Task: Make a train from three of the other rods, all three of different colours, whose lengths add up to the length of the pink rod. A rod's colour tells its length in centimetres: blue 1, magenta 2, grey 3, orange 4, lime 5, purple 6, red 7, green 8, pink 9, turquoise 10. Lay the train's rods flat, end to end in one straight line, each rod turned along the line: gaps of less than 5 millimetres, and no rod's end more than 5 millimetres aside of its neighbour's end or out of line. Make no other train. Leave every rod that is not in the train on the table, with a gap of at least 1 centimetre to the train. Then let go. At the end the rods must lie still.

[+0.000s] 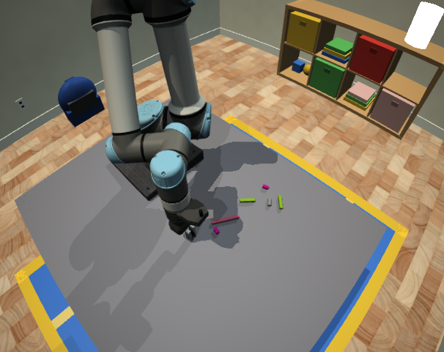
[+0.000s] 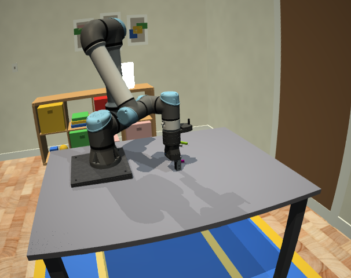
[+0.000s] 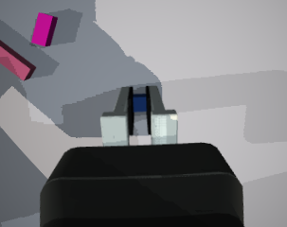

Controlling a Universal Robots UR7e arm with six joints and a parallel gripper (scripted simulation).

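Now: the blue rod 1 cm below my hand. Also, from my hand: lime rod (28 cm to the left, 16 cm ahead, 1 cm below); then pink rod (11 cm to the left, 5 cm ahead, 1 cm below); then grey rod (26 cm to the left, 13 cm ahead, 1 cm below).
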